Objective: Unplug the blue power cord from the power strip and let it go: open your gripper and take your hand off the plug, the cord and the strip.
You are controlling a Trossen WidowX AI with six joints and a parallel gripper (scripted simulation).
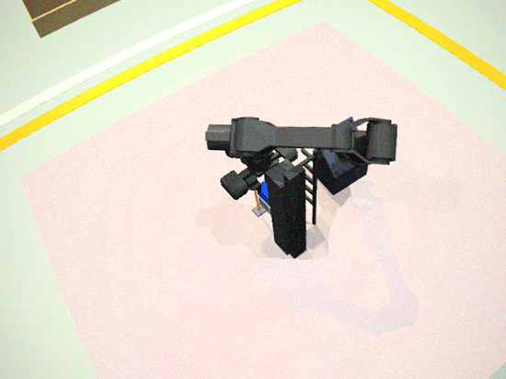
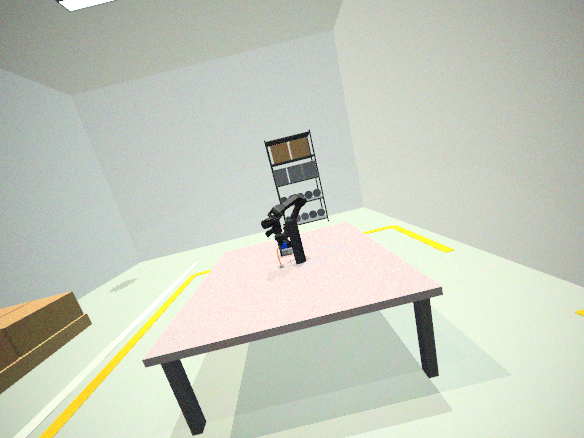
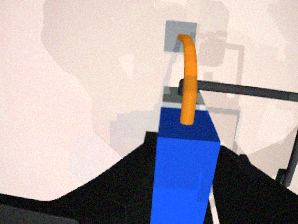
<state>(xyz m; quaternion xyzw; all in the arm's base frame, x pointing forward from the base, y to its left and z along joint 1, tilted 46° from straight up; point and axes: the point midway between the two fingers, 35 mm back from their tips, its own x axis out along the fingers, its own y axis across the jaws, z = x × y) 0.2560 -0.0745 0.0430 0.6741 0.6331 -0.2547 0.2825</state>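
Now: gripper tip 40 mm to the left of the grey plate and 150 mm above it. The rest, counted from my gripper tip: blue plug: 30 mm to the left.
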